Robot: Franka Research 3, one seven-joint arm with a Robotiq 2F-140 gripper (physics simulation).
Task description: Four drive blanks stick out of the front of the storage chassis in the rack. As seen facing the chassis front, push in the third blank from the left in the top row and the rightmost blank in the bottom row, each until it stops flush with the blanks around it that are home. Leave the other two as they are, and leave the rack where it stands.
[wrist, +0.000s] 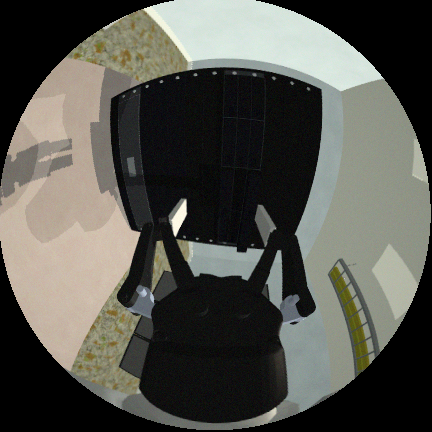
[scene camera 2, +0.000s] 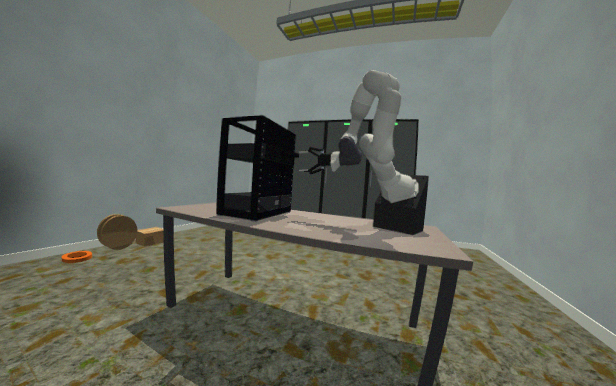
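The black rack (scene camera 2: 258, 170) (wrist: 170, 125) stands upright on the table, its front toward the arm. In the wrist view the storage chassis (wrist: 242, 100) is a dark band across the rack front, with thin lines between some blanks. A small dark piece (wrist: 242, 247) juts out past the rack's edge at the chassis's right end; which blank it is I cannot tell. The other protruding blanks are too dark to make out. My gripper (scene camera 2: 301, 162) (wrist: 221, 208) is open and empty, its fingertips close in front of the rack front, one above the other. Contact cannot be judged.
The table (scene camera 2: 330, 237) (wrist: 45, 120) carries the rack and the arm's black base (scene camera 2: 400, 215). Dark cabinets (scene camera 2: 345, 185) stand behind. A lighter grey unit (wrist: 131, 115) sits low in the rack. A round brown object (scene camera 2: 117, 232), a wooden block (scene camera 2: 150, 236) and an orange ring (scene camera 2: 67, 258) lie on the floor.
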